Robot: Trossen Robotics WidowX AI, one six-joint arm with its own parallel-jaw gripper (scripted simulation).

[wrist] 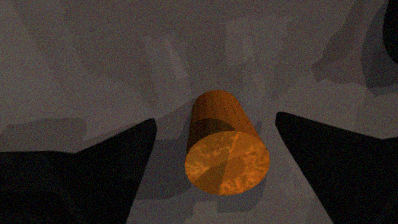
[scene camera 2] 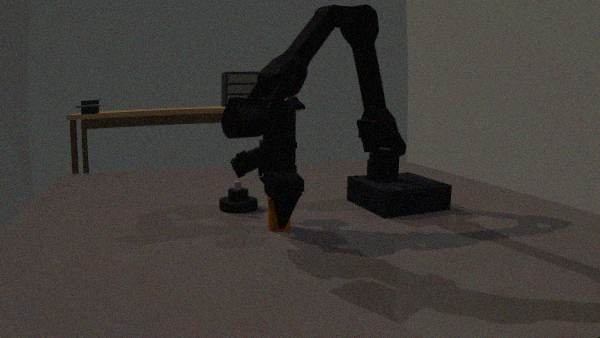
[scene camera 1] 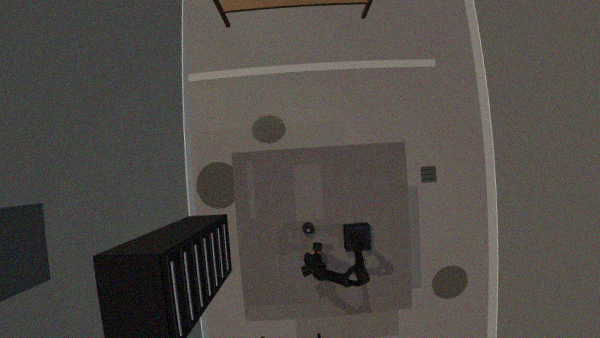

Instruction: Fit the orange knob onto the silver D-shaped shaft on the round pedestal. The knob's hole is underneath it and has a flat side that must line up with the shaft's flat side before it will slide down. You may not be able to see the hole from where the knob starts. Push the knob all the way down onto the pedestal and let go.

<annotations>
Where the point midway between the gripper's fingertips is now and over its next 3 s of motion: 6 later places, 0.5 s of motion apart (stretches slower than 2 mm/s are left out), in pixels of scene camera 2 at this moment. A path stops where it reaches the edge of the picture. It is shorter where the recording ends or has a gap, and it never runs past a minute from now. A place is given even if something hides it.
The gripper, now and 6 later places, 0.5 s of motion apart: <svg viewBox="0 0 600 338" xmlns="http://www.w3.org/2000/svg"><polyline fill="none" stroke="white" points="278,221 279,223 277,204 276,180 276,154 265,152 252,157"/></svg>
</annotations>
